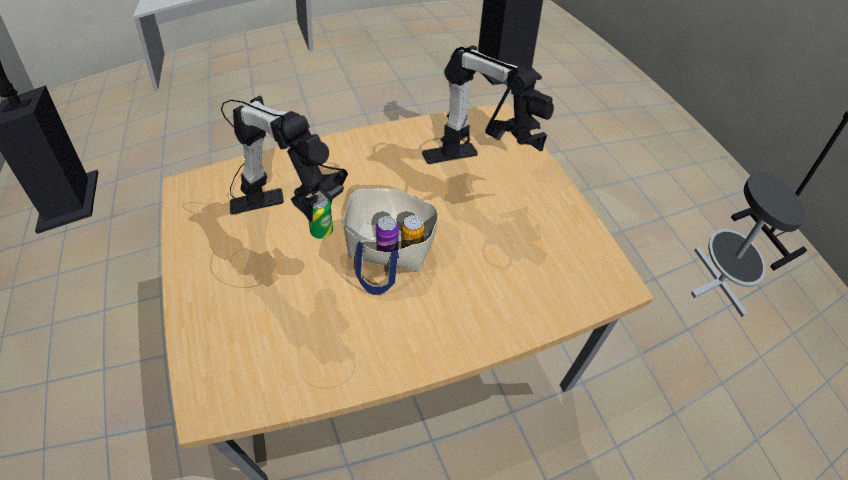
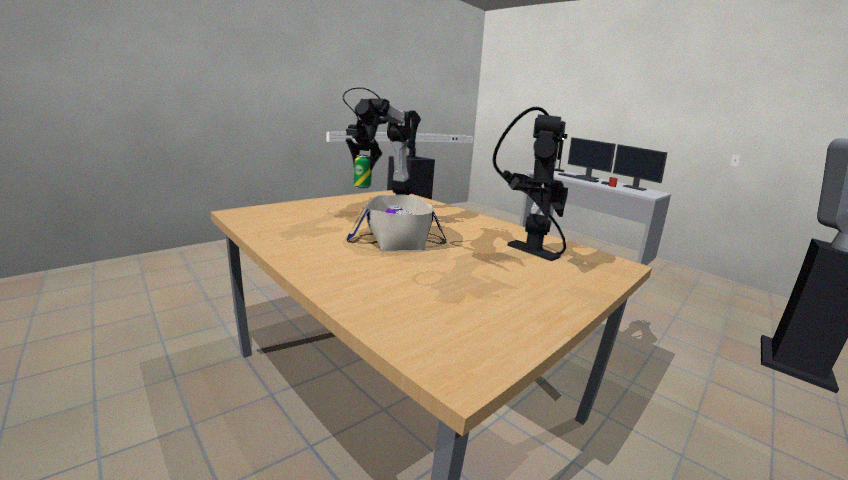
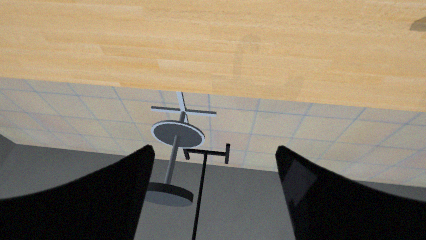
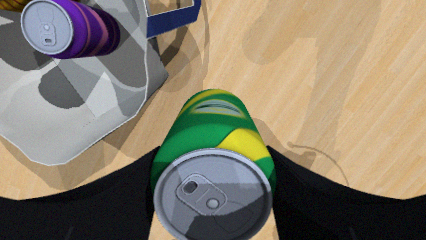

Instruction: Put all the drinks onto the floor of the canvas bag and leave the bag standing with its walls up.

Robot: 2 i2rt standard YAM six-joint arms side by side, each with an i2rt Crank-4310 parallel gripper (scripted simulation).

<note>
The pictures show: my left gripper, my right gripper and a canvas bag.
My left gripper shows as well in image 1 and in image 3. My right gripper is seen too in image 2 and in image 4.
</note>
